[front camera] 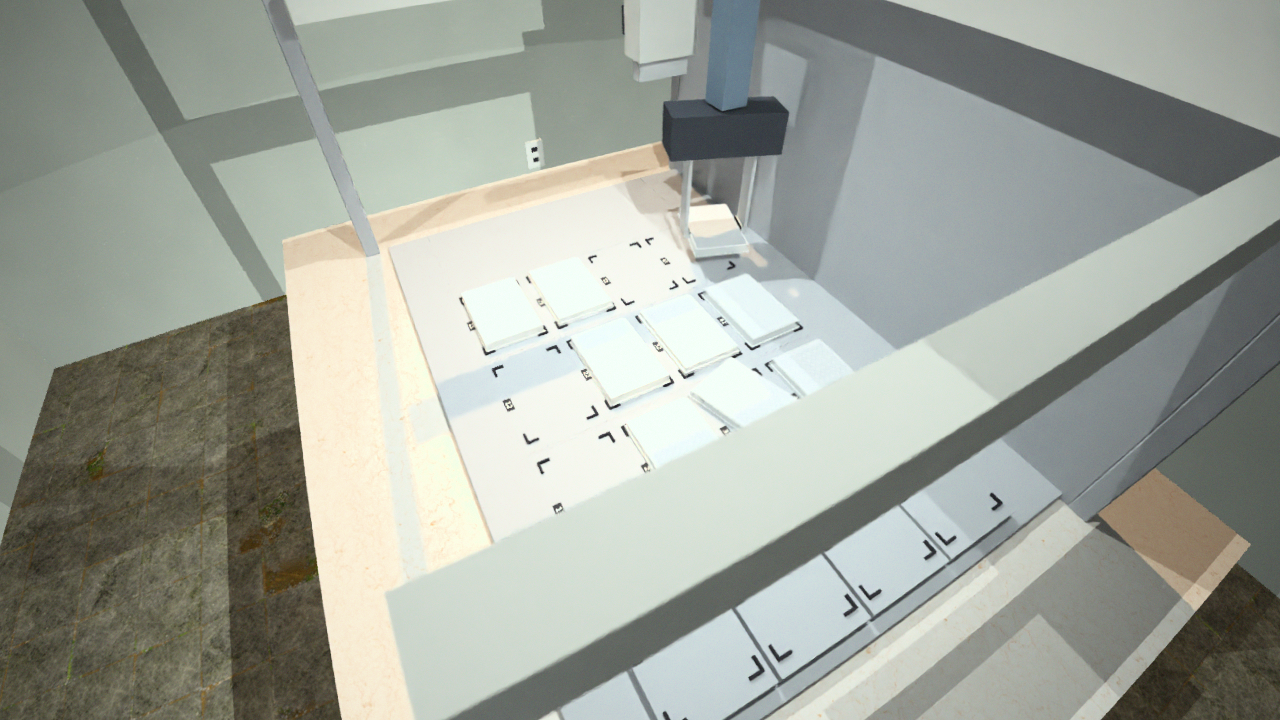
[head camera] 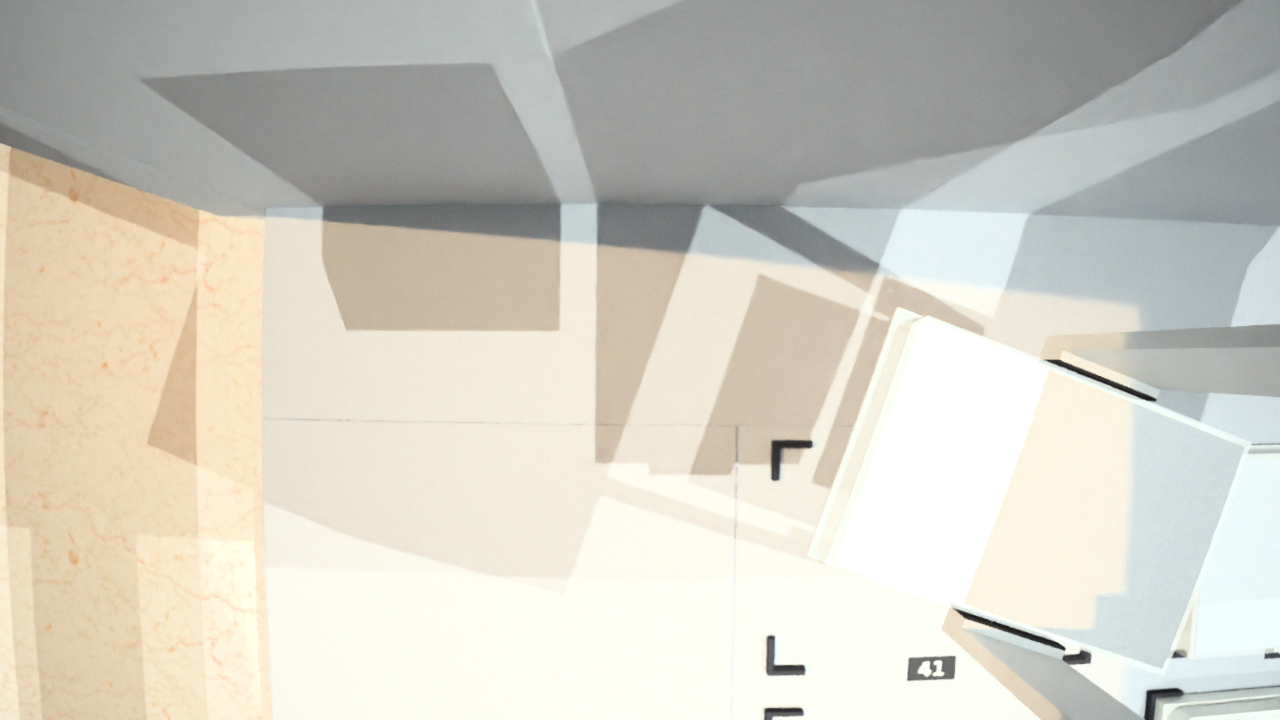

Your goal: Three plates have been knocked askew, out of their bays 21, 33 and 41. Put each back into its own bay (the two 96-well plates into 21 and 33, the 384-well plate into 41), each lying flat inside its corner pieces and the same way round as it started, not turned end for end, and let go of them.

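Frame: origin at the robot's base, x left, y back, z up, level; centimetres.
Seen in the pictures: gripper, fingertip midpoint: (front camera: 712, 229) (head camera: 1044, 500); robot's base, link origin: (front camera: 461, 300).
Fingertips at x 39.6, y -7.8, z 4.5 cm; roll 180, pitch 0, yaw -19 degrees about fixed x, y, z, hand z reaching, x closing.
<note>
Offsets run from my fingertips to a thing's top centre.
My gripper (front camera: 716, 231) (head camera: 1056, 504) is shut on the 384-well plate @(dy +0.2, dx +0.1, dz +0.7 cm) (front camera: 714, 220) (head camera: 993, 465). It holds the plate level, turned askew and a little above the deck beside the corner pieces of bay 41 (front camera: 689, 281) (head camera: 776, 456). Its wells cannot be made out. In the front view the 96-well plate @(dy +1.4, dx -24.6, dz -3.1 cm) (front camera: 571, 288) at bay 21 lies flat and square inside its corner pieces. The other 96-well plate @(dy -29.5, dx -13.9, dz -2.9 cm) (front camera: 741, 390) lies askew at bay 33, its near part hidden by the front beam.
Other plates stand in nearby bays, among them one @(dy -15.0, dx -3.2, dz -3.1 cm) (front camera: 753, 307) in bay 42, close to the held plate. The side wall (front camera: 859, 179) (head camera: 358, 134) rises beside bay 41. The pipetting stage (front camera: 659, 31) is parked high up. The front beam (front camera: 805, 447) hides nearer bays.
</note>
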